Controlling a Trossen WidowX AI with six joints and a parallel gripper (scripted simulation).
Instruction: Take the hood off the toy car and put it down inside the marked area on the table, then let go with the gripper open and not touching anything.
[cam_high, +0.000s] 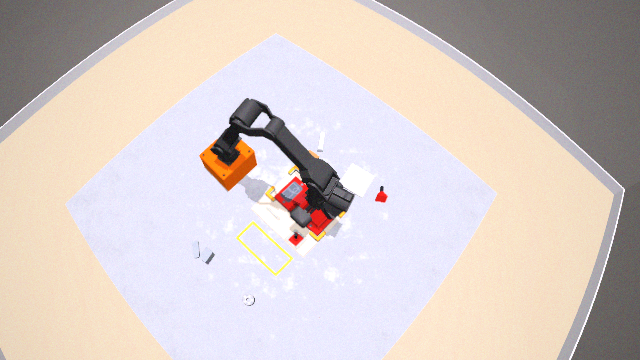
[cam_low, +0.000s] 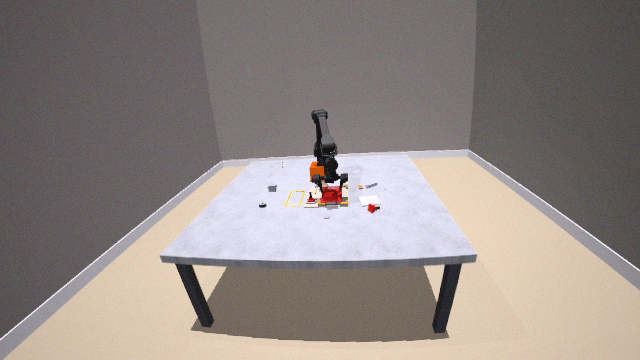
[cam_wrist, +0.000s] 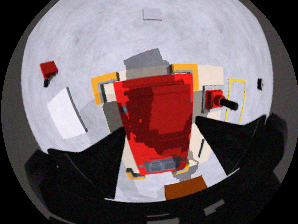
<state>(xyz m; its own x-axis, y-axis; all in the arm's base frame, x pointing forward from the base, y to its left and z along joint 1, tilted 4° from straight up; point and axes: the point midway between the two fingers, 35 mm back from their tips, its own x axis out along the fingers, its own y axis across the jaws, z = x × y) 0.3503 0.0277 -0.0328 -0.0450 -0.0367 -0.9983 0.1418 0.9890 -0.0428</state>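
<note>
The red hood lies 10 mm below my gripper tip. The rest, counted from my gripper tip: white flat panel (200 mm to the left, 50 mm ahead, 40 mm below).
</note>
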